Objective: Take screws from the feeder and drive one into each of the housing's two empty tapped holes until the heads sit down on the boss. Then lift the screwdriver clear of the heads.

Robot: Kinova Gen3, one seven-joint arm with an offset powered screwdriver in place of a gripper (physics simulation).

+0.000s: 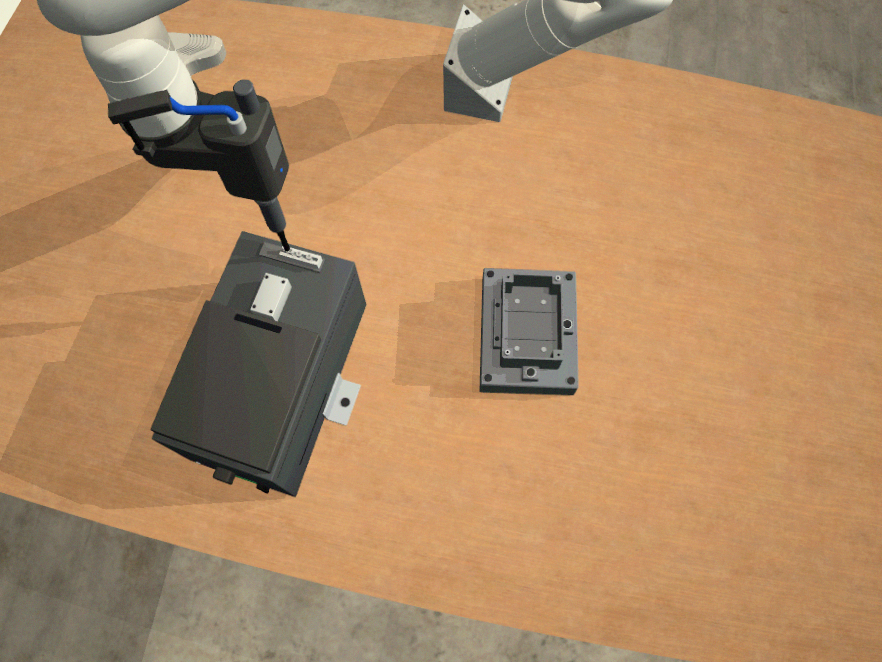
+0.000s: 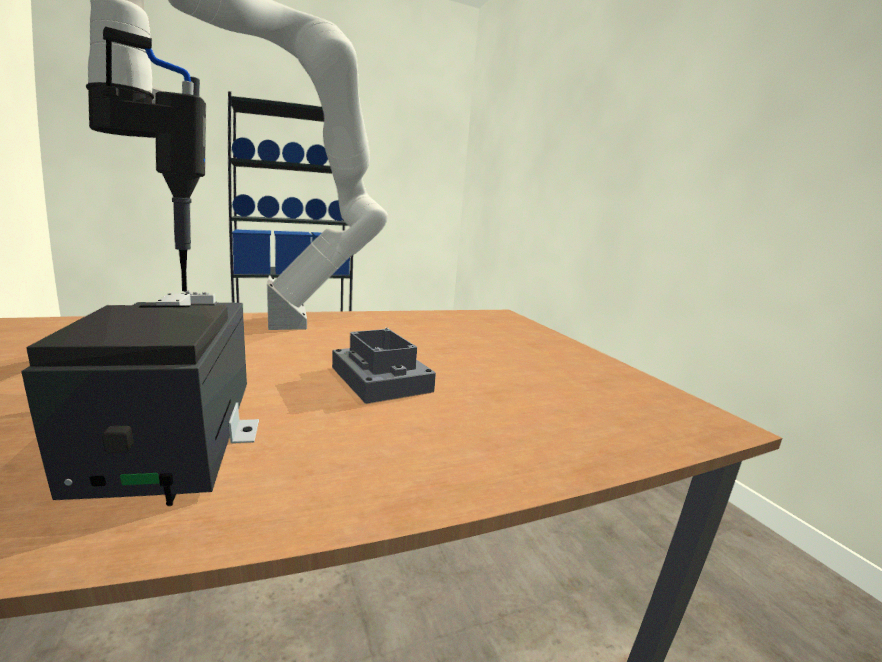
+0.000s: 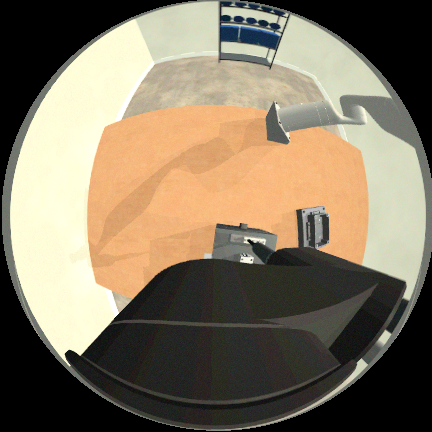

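Observation:
My screwdriver (image 1: 286,247) (image 2: 184,289) (image 3: 249,242) points down, its thin black bit reaching the left end of the pale screw rail (image 1: 306,257) on top of the feeder. Bit and rail seem to touch; whether a screw sits on the tip is too small to tell. The dark box-shaped feeder (image 1: 235,384) (image 2: 117,399) stands at the left. Small screw heads show along the rail. The grey open-topped housing (image 1: 530,324) (image 2: 393,360) sits upright in its fixture plate (image 1: 491,386) (image 2: 398,388) (image 3: 302,230), with small round marks on its corner bosses; their holes are too small to read.
A white bracket (image 1: 349,404) (image 2: 245,430) juts from the feeder's side toward the housing. A pale block (image 1: 271,294) stands on the feeder behind its rail. The arm's base (image 1: 473,89) (image 2: 286,309) (image 3: 278,125) is at the table's back. A shelf rack (image 2: 230,178) stands beyond the table.

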